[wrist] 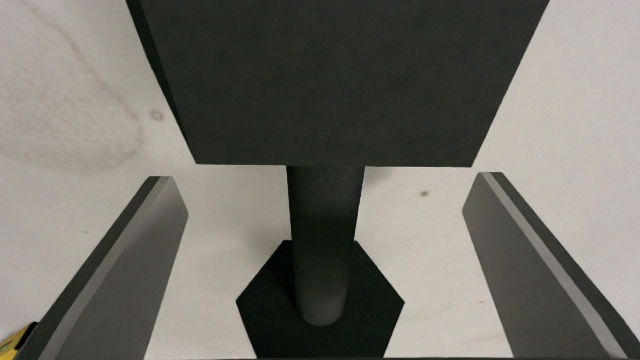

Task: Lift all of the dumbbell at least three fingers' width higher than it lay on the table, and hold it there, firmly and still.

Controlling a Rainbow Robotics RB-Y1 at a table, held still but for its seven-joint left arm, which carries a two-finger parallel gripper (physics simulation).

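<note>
A black dumbbell shows in the wrist view, its round handle running up and down the middle of the frame. One wide dark head fills the top middle, and the other, six-sided head shows at the bottom middle, partly cut off by the frame's lower edge. My gripper is open, with one finger on the left and one on the right of the handle. There is a gap between each finger and the handle, and neither touches it. How far the fingertips stand above the table cannot be told.
A pale table top with faint stains lies under the dumbbell. Part of a yellow and black object shows at the bottom left corner, beside the left finger.
</note>
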